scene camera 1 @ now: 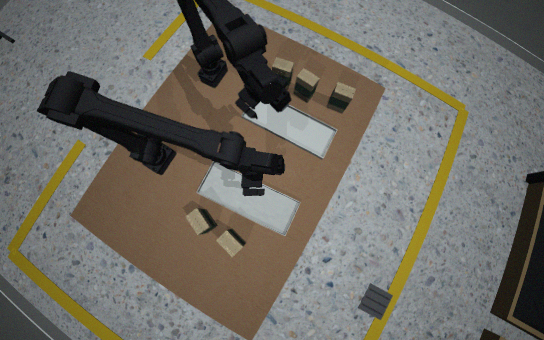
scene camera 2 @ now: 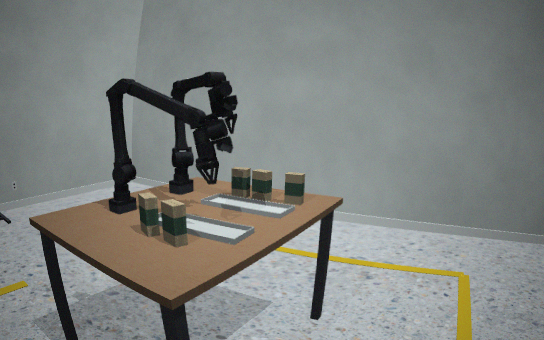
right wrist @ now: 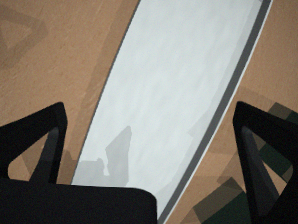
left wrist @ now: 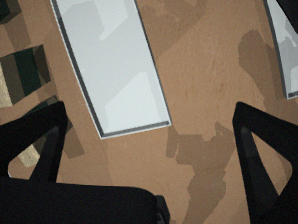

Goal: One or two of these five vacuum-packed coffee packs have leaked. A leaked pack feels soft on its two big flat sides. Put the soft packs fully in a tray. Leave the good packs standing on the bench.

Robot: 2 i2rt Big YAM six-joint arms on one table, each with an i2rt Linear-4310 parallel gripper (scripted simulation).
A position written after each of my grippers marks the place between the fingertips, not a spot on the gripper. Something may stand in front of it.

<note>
I see my left gripper (left wrist: 150, 111), my right gripper (right wrist: 150, 111), a tray (scene camera 1: 274, 209) and a tray (scene camera 1: 295, 126).
</note>
